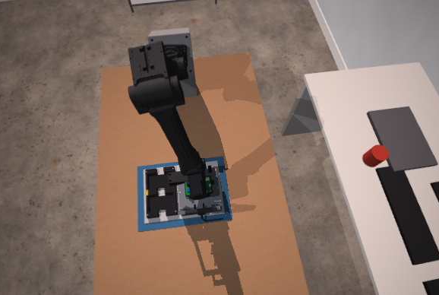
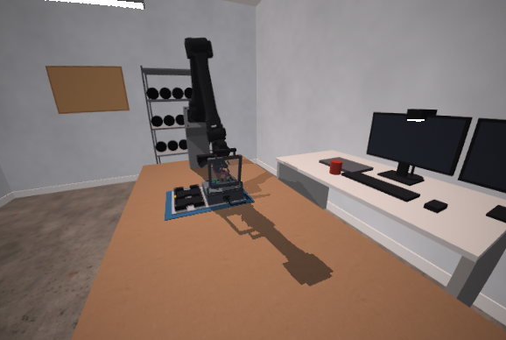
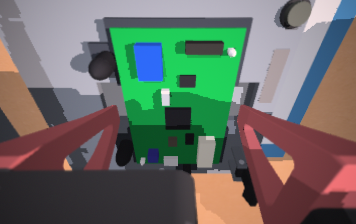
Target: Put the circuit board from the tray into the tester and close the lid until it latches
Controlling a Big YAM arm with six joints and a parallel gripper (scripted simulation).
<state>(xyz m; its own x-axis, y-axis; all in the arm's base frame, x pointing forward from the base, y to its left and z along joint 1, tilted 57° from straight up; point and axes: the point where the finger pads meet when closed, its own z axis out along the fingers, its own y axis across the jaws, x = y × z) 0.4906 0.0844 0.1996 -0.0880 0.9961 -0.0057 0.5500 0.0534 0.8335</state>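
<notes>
Right now my hand is right at the green circuit board. Round my hand: clear lid 12 cm ahead, 10 cm above, 2 cm to the left.
</notes>
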